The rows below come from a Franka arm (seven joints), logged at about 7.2 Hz.
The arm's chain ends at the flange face. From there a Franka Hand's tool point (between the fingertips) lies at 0.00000 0.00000 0.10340 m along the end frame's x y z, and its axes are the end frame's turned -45 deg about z.
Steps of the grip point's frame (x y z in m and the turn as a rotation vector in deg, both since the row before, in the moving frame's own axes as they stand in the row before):
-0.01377 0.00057 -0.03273 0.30 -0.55 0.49
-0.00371 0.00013 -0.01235 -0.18 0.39 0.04
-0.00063 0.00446 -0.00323 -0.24 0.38 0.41
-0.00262 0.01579 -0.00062 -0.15 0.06 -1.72
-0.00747 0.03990 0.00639 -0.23 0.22 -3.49
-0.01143 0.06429 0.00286 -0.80 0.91 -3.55
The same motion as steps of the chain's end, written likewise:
-0.00825 0.00983 -0.03272 -0.18 -0.60 0.49
-0.00326 0.00298 -0.01235 0.15 0.40 0.04
0.00192 0.00377 -0.00323 0.10 0.44 0.41
0.00904 0.01291 -0.00062 -0.06 0.15 -1.72
0.02236 0.03350 0.00639 -0.01 0.32 -3.49
0.03520 0.05375 0.00288 0.08 1.21 -3.55

